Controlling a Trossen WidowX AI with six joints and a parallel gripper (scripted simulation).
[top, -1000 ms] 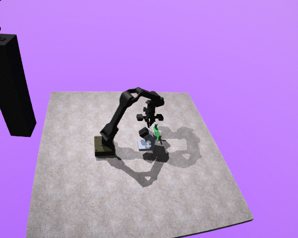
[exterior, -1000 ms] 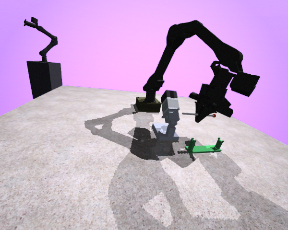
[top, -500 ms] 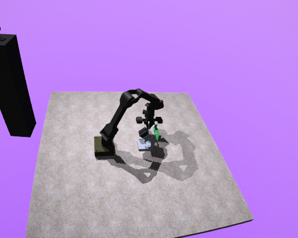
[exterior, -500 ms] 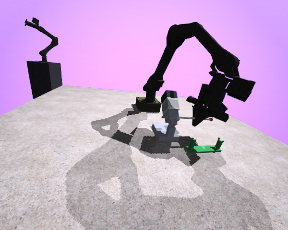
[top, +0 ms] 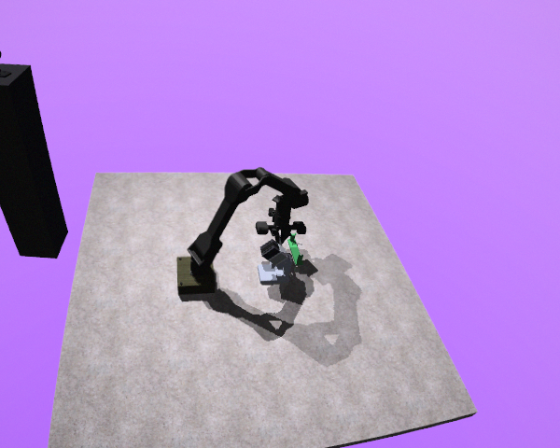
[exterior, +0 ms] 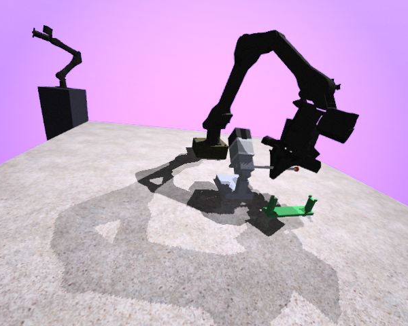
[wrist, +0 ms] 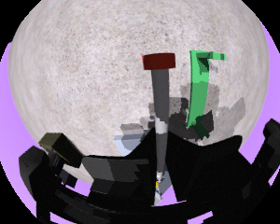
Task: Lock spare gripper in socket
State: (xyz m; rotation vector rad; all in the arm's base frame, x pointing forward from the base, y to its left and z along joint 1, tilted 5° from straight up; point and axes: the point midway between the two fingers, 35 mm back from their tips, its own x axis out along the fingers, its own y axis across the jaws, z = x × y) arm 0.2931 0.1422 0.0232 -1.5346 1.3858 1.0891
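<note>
The grey mount lies 90 mm to the right of my gripper tip. The rest, counted from my gripper tip: spare gripper (30 mm behind, 100 mm to the right, 60 mm above); green rest (80 mm ahead, 30 mm to the left, 30 mm below).
</note>
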